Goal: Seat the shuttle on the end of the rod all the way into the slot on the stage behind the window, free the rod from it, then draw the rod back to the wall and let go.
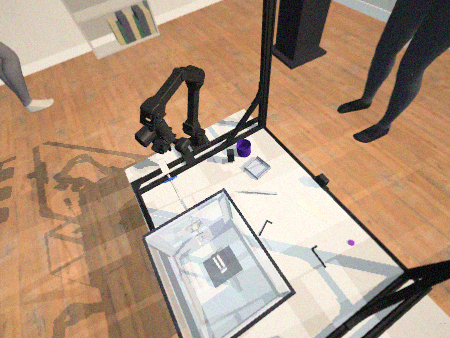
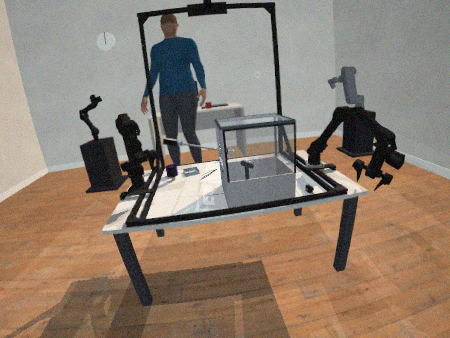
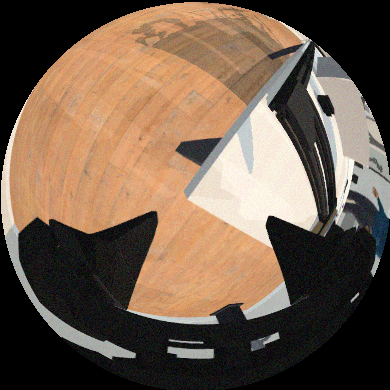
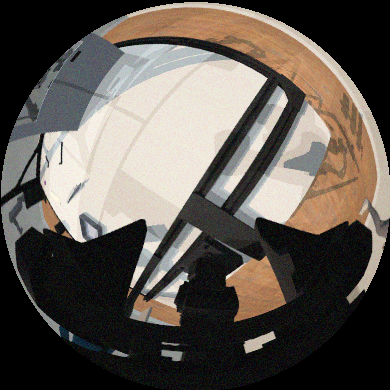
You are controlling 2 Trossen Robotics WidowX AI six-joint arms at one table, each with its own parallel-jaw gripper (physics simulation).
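Note:
The rod, with a blue ring near its handle, runs through the near wall of the clear-sided box. Its handle is outside; small pale parts show inside near that wall, and I cannot tell the shuttle apart from them. The stage stands inside the box; two pale bars show on its dark top. My right gripper is open and empty, above the table edge near the black rails, apart from the rod. My left gripper is open and empty, beyond the table's right end.
A purple cup, a black block and a shallow tray stand near the right arm. Tweezers, two hex keys and a purple ball lie beside the box. Black frame posts rise at the edge.

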